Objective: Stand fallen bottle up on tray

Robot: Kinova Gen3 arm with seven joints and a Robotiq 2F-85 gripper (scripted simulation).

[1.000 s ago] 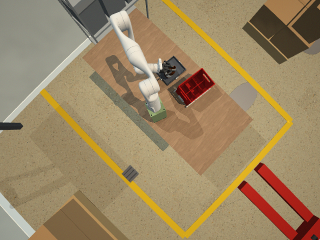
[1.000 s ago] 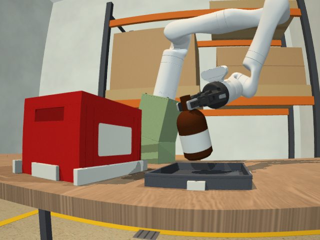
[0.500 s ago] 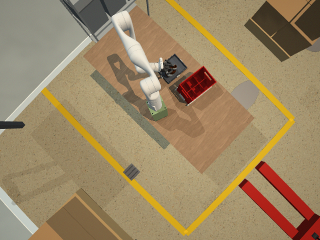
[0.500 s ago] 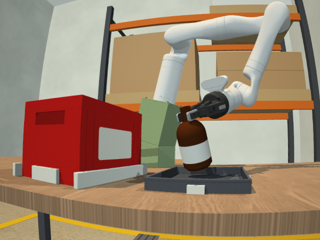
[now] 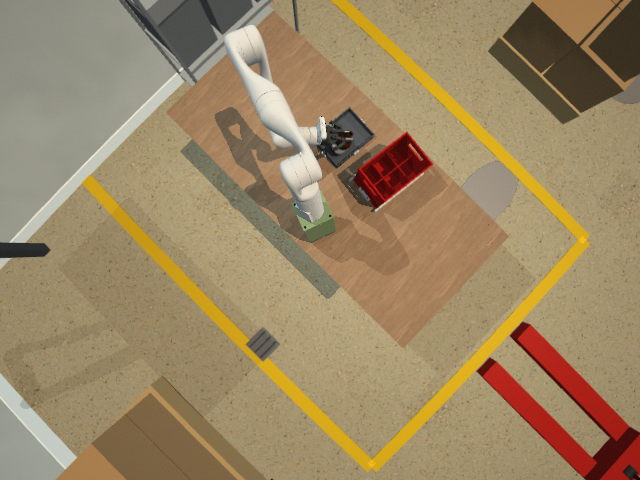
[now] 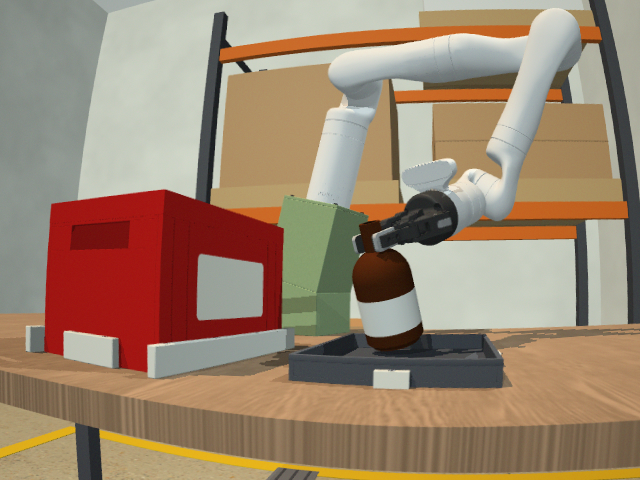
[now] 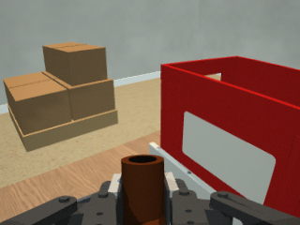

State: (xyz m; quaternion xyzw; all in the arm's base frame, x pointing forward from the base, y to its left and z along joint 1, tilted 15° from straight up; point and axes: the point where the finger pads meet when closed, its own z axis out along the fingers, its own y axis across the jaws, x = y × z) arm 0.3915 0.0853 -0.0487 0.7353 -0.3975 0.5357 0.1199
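Now: hand 50 mm above the brown bottle, 10 mm to the right of it and 10 mm past it. Also, from my hand: red crate 250 mm to the right, 60 mm below; then dark grey tray 130 mm below, 40 mm to the left, 40 mm ahead.
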